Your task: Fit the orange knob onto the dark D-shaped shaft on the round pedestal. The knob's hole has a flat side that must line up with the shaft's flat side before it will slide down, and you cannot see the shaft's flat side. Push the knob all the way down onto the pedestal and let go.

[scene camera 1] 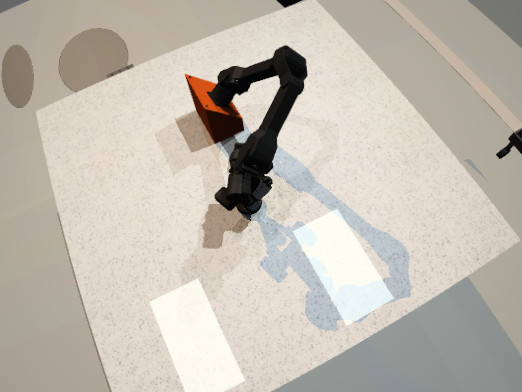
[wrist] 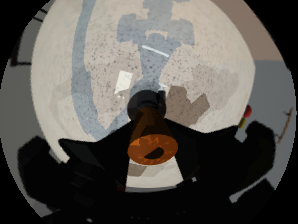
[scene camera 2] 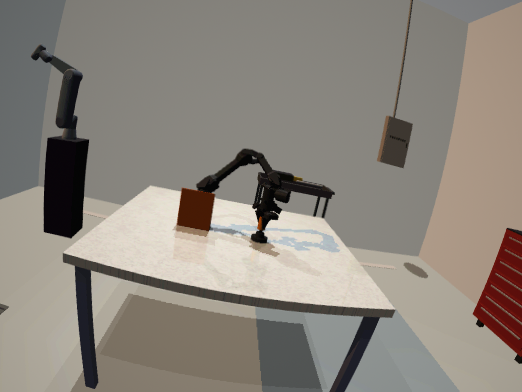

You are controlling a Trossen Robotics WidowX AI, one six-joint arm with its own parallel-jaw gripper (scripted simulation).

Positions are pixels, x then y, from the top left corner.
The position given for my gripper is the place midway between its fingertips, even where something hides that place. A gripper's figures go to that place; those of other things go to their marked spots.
Labels:
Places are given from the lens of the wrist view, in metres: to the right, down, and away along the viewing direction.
my gripper (wrist: pixel 148 122): 0.00, 0.01, 0.10
dark round pedestal (wrist: pixel 139 100): -0.02, -0.03, 0.13

